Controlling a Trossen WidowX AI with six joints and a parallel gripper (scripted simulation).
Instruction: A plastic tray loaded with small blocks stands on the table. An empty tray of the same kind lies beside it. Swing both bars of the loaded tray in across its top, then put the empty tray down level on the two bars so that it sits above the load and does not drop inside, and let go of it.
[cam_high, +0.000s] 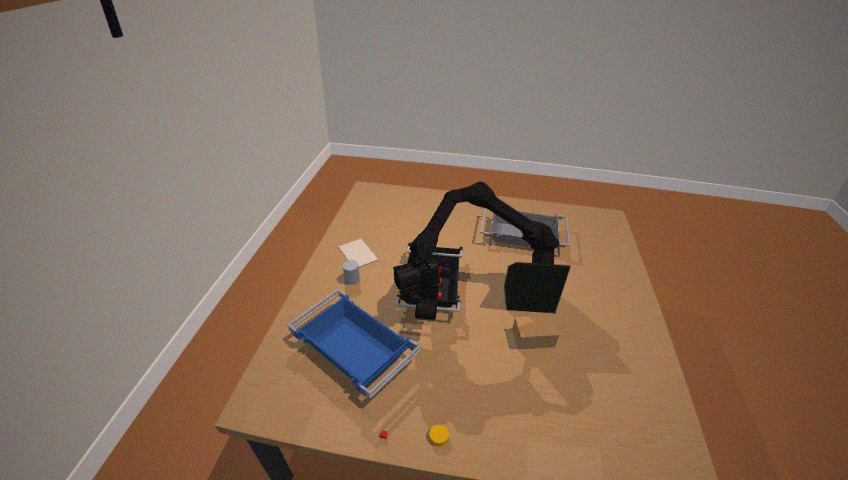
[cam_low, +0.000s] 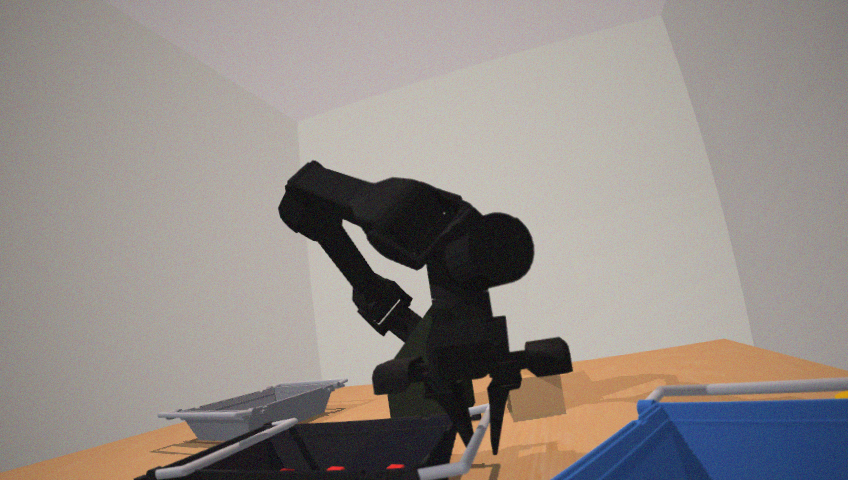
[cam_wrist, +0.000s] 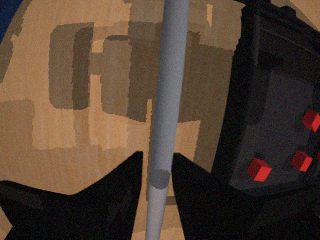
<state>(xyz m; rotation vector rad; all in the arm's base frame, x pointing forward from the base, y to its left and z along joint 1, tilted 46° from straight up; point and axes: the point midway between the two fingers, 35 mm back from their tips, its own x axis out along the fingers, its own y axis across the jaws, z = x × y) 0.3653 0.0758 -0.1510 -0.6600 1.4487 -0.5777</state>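
Now: the grey tray 330 mm behind my gripper tip, 520 mm to the right of it and 10 mm above it. The rest, counted from my gripper tip: grey cylinder 290 mm ahead, 150 mm to the right; then cardboard box 340 mm behind, 30 mm to the left, 10 mm below; then yellow disc 80 mm behind, 390 mm to the left, 30 mm below.
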